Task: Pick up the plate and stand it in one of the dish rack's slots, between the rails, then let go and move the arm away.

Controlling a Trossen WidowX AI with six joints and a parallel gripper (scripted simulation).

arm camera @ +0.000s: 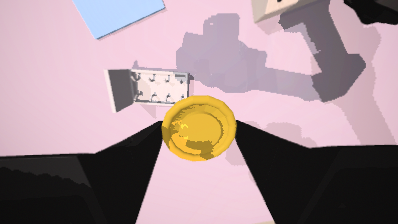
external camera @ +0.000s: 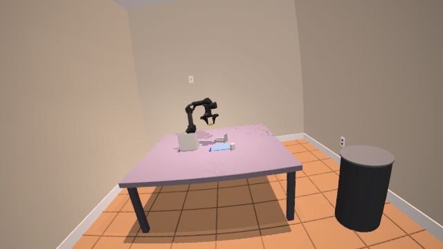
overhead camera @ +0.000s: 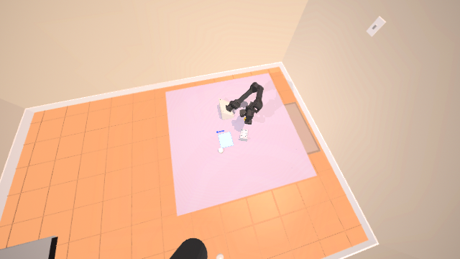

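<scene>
Right now my gripper tip is 150 mm above the dish rack, 90 mm short of it and 20 mm to the left of it. From my gripper tip the other things lie so: light blue mat: 210 mm to the right, 170 mm below, 120 mm ahead; then blue spoon: 270 mm to the right, 170 mm below, 30 mm ahead; then yellow plate: 10 mm above.
</scene>
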